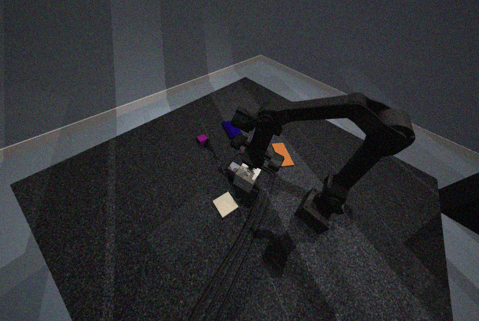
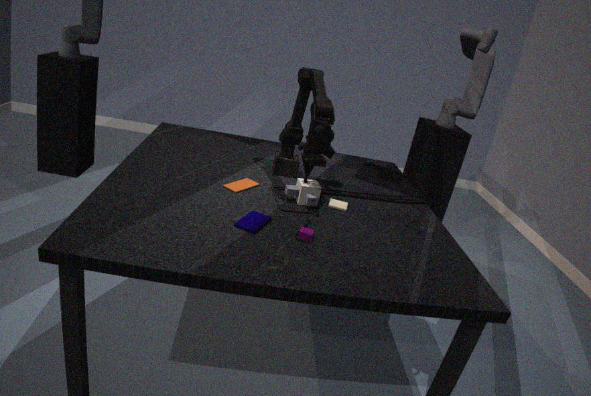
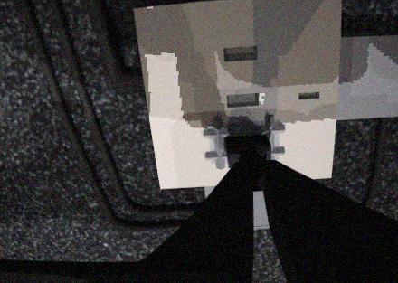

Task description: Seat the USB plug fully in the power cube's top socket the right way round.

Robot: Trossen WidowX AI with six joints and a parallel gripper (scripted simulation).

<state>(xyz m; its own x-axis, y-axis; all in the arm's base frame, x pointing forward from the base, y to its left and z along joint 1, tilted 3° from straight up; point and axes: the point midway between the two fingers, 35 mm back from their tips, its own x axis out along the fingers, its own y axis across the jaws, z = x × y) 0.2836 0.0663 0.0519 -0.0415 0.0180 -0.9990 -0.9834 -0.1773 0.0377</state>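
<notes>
Now: the dark USB plug 2 cm below my gripper tip. From my gripper tip the other things lie so: cream block: 15 cm to the left, 10 cm below, 1 cm behind; magenta cube: 29 cm ahead, 9 cm below; orange flat tile: 23 cm to the right, 10 cm below, 4 cm behind.
</notes>
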